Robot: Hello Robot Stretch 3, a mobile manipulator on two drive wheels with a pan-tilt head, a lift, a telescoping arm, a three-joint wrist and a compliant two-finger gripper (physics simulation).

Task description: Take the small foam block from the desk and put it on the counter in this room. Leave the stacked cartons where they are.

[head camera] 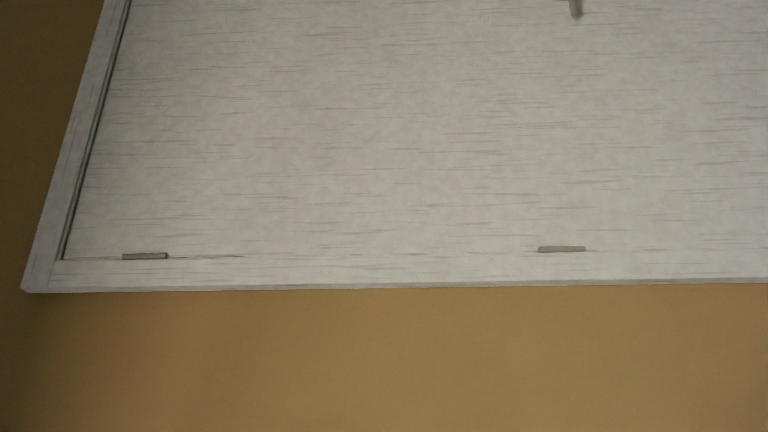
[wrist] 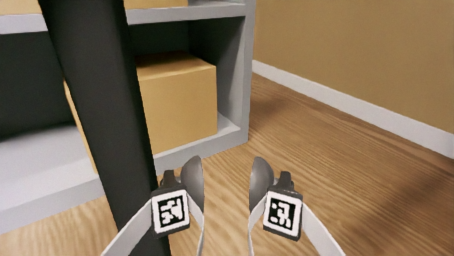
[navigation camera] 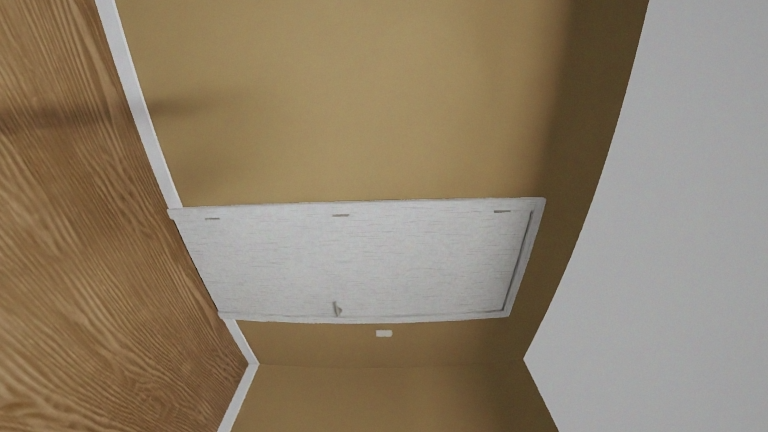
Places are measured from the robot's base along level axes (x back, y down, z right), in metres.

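Pixels of known places: gripper, fingertip midpoint: (wrist: 227, 176).
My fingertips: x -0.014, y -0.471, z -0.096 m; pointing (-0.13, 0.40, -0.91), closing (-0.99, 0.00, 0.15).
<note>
Behind a point stands the place of what it marks.
My gripper (wrist: 227, 176) {x -0.014, y -0.470, z -0.097 m} is open in the wrist view, its two cups apart with wood floor showing between them and nothing held. The foam block, the desk top and the counter do not show in these views. A tan carton (wrist: 180, 107) {x 0.058, y -0.231, z -0.716 m} sits in the lower bay of a grey shelf unit (wrist: 248, 75) {x -0.192, y -0.300, z -0.811 m}, ahead and to the left of the gripper. Parts of other tan boxes show on the shelf above. I cannot tell whether these are the stacked cartons of the task.
A dark post (wrist: 97, 95) stands close at the left, partly hiding the carton. A tan wall (wrist: 360, 50) {x -0.785, y -0.317, z -1.049 m} with a white baseboard (wrist: 350, 102) {x -0.786, y -0.062, z -1.014 m} runs along the right. A whitish door (head camera: 375, 134) {x -1.357, y -1.397, z 0.225 m} (navigation camera: 365, 257) {x -1.350, y -1.134, z 0.208 m} in a frame appears sideways in the navigation view, beside the wood floor (navigation camera: 80, 214) {x -0.779, y 0.000, z -0.073 m}.
</note>
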